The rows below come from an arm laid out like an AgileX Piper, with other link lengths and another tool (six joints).
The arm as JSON. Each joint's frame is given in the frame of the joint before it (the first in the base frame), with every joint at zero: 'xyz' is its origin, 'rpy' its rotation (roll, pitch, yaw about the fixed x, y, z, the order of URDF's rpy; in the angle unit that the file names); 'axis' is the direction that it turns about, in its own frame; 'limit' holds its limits. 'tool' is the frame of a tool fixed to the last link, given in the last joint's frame.
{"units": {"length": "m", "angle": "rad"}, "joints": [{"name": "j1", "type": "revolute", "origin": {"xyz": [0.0, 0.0, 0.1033], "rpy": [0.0, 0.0, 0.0]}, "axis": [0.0, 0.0, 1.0], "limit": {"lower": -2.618, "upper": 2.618}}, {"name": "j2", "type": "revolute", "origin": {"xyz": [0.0, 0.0, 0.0], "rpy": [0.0, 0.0, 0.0]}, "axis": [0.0, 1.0, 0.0], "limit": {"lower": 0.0, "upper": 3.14}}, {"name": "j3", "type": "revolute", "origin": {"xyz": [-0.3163, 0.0, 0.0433], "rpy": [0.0, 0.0, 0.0]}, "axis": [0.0, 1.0, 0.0], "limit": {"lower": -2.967, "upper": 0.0}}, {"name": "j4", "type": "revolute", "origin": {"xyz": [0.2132, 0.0, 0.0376], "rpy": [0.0, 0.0, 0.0]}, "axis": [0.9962, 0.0, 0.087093], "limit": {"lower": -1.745, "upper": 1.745}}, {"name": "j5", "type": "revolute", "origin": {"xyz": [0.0, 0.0, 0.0], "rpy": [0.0, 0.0, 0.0]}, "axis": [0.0, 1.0, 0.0], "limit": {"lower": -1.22, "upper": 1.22}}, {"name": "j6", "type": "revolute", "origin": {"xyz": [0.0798, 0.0, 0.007], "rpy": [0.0, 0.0, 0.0]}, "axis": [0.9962, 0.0, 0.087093], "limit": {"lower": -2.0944, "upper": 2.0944}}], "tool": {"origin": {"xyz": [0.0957, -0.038, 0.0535], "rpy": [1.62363, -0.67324, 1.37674]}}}
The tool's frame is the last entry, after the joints.
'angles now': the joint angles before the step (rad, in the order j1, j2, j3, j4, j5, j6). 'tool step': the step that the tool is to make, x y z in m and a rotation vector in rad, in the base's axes. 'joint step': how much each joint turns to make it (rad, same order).
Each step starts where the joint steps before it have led.
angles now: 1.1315 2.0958 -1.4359 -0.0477 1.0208 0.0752
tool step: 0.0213 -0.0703 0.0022 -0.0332 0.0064 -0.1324
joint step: -0.1248 -0.1109 0.2037 -0.0142 -0.0598 0.0186
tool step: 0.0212 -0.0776 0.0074 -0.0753 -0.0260 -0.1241
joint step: -0.1447 -0.0998 0.1570 -0.0828 -0.0093 0.0334
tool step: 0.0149 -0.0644 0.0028 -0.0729 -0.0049 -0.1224
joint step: -0.1434 -0.0487 0.0842 -0.0677 0.0164 0.0230
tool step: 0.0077 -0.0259 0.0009 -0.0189 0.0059 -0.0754
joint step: -0.0741 -0.0062 0.0083 -0.0106 0.0158 0.0062
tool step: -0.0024 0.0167 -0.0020 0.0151 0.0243 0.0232
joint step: 0.0324 0.0216 -0.0377 0.0367 0.0231 -0.0199
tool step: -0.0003 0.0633 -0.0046 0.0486 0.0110 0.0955
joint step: 0.1199 0.0863 -0.1435 0.0579 0.0307 -0.0176
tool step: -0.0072 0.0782 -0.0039 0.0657 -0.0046 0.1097
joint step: 0.1336 0.1087 -0.1937 0.0501 0.0314 -0.0089
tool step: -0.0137 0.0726 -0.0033 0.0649 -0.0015 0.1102
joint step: 0.1078 0.1118 -0.2097 0.0401 0.0418 -0.0256
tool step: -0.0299 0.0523 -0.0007 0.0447 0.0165 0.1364
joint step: 0.0936 0.0651 -0.1343 0.0382 0.0363 -0.0608
